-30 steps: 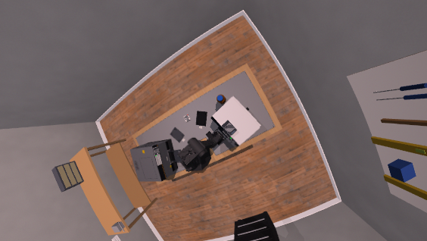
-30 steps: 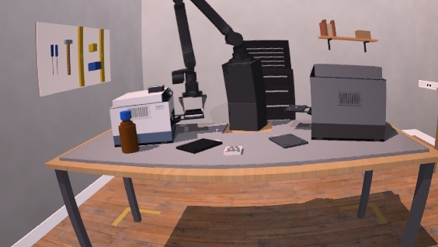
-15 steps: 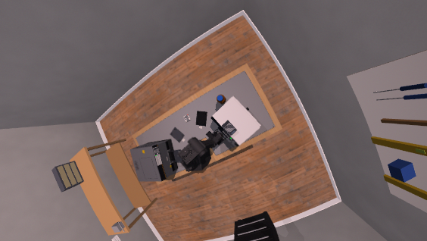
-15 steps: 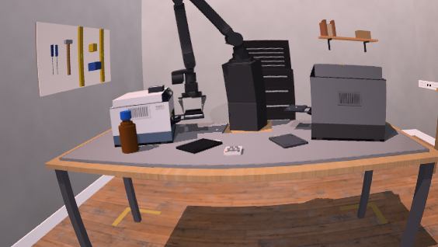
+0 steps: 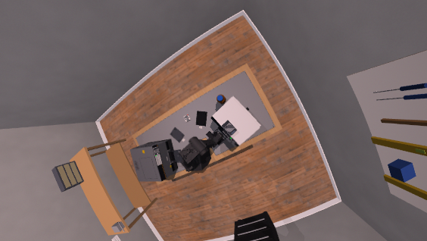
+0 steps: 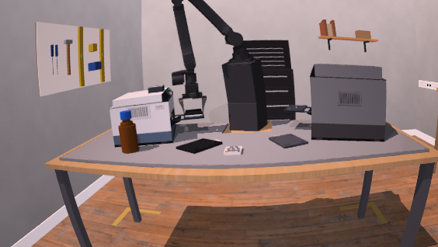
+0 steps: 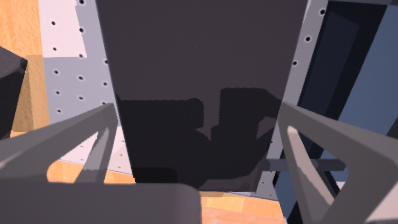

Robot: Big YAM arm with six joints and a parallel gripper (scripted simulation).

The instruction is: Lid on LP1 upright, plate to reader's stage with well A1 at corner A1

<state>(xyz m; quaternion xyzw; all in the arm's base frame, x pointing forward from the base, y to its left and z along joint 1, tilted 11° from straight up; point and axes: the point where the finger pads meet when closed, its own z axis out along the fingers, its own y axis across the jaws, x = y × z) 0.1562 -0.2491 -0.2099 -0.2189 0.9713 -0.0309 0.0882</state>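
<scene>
Right now the lid is right at my hand. The rest, counted from my hand: brown capped bottle 37 cm ahead, 17 cm to the right, 1 cm above; multi-well plate 1 cm below; flat black pad 25 cm ahead, 12 cm to the left, 10 cm below.
</scene>
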